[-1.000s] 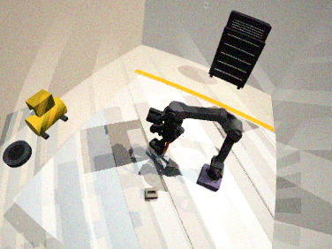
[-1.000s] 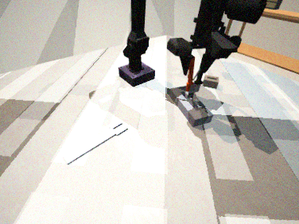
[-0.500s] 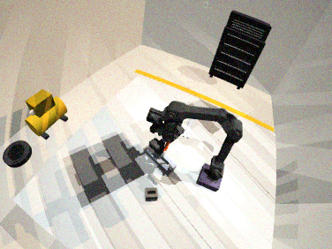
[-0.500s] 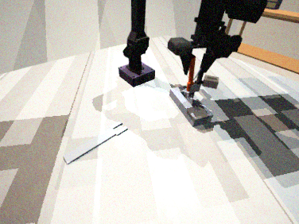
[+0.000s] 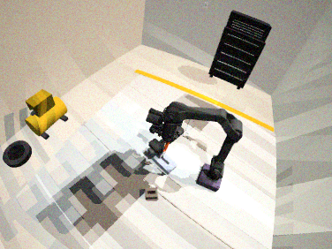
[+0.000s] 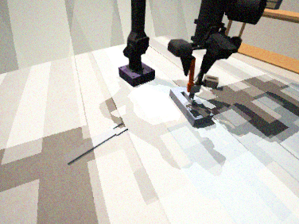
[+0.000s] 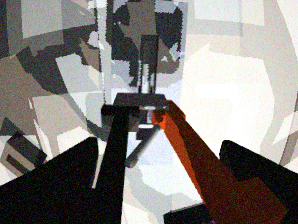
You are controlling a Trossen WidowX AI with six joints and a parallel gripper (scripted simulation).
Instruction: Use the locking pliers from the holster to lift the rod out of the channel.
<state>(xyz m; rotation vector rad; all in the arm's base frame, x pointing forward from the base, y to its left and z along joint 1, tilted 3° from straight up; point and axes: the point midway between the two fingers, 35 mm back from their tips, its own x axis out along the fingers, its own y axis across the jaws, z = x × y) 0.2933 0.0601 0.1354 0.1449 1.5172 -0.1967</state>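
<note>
Now: the grey channel block 12 cm below my gripper tip. Round my gripper tip: box-shaped holster (7 cm behind, 20 cm to the left, 12 cm below).
</note>
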